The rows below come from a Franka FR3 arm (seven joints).
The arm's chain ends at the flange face. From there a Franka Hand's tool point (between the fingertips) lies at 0.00 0.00 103.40 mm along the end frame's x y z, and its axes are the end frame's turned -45 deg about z.
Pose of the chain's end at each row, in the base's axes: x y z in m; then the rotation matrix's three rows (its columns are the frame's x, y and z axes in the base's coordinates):
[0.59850, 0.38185, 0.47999], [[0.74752, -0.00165, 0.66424], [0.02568, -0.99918, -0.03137], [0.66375, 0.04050, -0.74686]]
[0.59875, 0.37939, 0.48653], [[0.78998, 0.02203, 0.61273], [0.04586, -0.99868, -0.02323], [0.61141, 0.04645, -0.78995]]
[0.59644, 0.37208, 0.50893], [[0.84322, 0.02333, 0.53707], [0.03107, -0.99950, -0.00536], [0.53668, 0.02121, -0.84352]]
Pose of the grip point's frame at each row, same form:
[0.66718, 0.37861, 0.40276], [[0.52974, 0.52741, 0.66424], [0.72469, -0.68837, -0.03137], [0.44070, 0.49798, -0.74686]]
[0.66211, 0.37699, 0.40485], [[0.54302, 0.57418, 0.61273], [0.73860, -0.67375, -0.02323], [0.39949, 0.46518, -0.78995]]
[0.65197, 0.37153, 0.42171], [[0.57975, 0.61274, 0.53707], [0.72872, -0.68478, -0.00536], [0.36449, 0.39449, -0.84352]]

